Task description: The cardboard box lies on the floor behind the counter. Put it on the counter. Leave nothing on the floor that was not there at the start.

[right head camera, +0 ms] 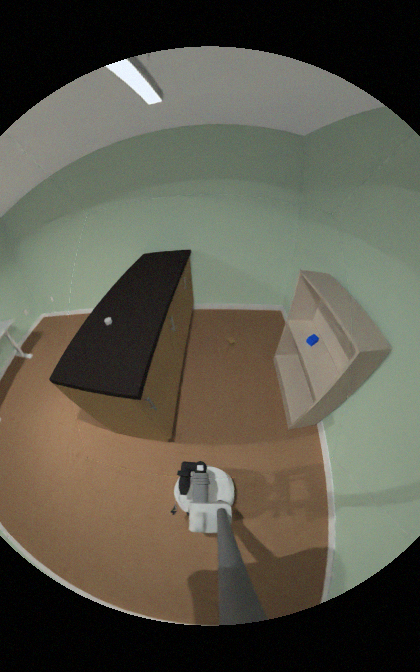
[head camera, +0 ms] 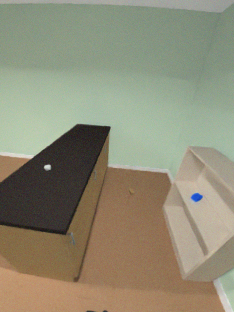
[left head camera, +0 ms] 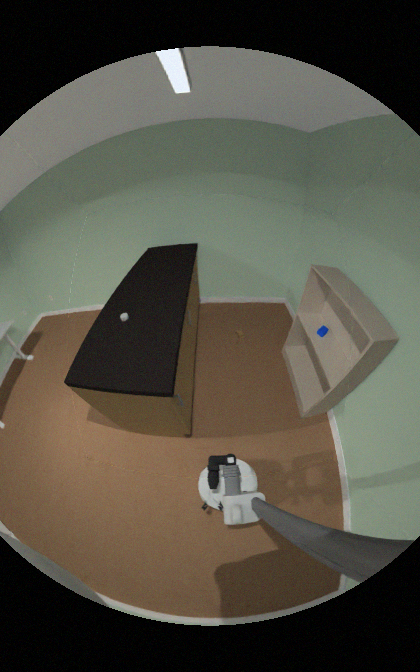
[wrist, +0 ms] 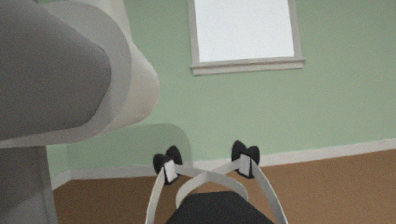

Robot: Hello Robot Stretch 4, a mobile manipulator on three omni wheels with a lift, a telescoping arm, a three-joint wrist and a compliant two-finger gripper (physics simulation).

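Frame: origin at the robot's base, x ahead, y right, z down, level; metres.
Where they show: gripper, fingertip midpoint: (wrist: 206,155).
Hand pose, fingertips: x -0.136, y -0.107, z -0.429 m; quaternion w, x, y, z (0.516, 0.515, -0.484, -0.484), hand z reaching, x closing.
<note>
Things, the pixels of their top centre, and the offset from my fingertips. Level surfaces: height alone.
- small tan cardboard box, middle of its top: (head camera: 131,190) dx +1.684, dy +0.400, dz +0.407 m
- counter, its level: dz -0.453 m
- small white object, middle of its top: (head camera: 47,166) dx +1.027, dy -0.468, dz -0.477 m
- blue block, middle of its top: (head camera: 197,195) dx +1.118, dy +0.982, dz -0.168 m
A small tan cardboard box (head camera: 131,191) (left head camera: 239,333) (right head camera: 231,341) lies on the floor between the counter and the shelf unit, towards the far wall. The counter (head camera: 60,200) (left head camera: 150,360) (right head camera: 115,365) has a black top and wooden sides, with handles on the side that faces the box. My gripper (wrist: 206,155) is open, with nothing between its fingertips, in the wrist view. It is on my side of the counter, far from the box, and points towards a wall with a window.
A small white object (head camera: 47,167) (left head camera: 124,316) (right head camera: 108,321) stands on the counter. A beige shelf unit (head camera: 200,267) (left head camera: 359,372) (right head camera: 350,380) stands at the right wall, with a blue block (head camera: 197,197) (left head camera: 322,331) (right head camera: 312,340) on its shelf. A floor passage runs between counter and shelf unit.
</note>
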